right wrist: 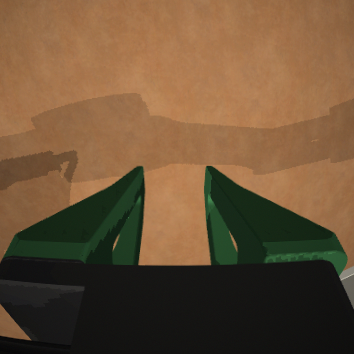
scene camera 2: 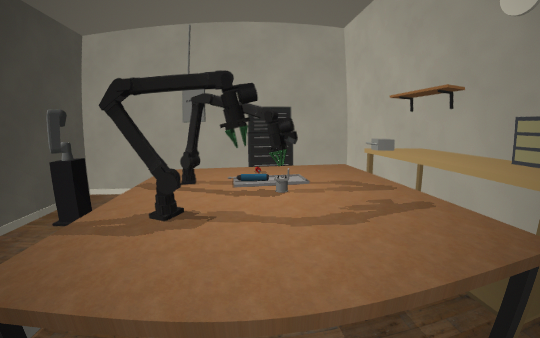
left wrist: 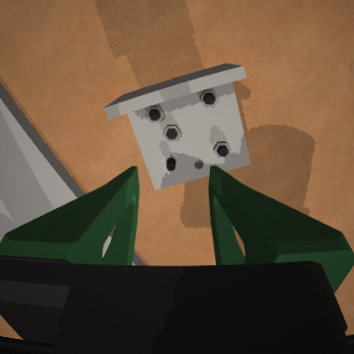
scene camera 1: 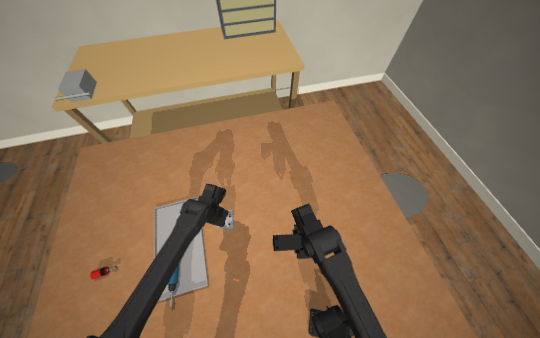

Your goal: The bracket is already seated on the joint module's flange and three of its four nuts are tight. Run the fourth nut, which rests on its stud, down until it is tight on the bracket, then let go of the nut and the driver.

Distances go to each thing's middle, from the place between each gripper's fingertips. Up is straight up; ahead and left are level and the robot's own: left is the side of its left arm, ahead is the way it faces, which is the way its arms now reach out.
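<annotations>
Measured from my right hand, the grey tray point(scene camera 1: 191, 275) is 190 mm ahead, 500 mm to the left and 240 mm below. The grey bracket point(left wrist: 200, 126) is 160 mm below my right hand, 210 mm ahead of it and 260 mm to the left of it.
Relative to my left hand, the grey tray is 23 cm to the left, 12 cm below and 2 cm behind. The grey bracket is 4 cm below my left hand and 1 cm to the right of it.
</annotations>
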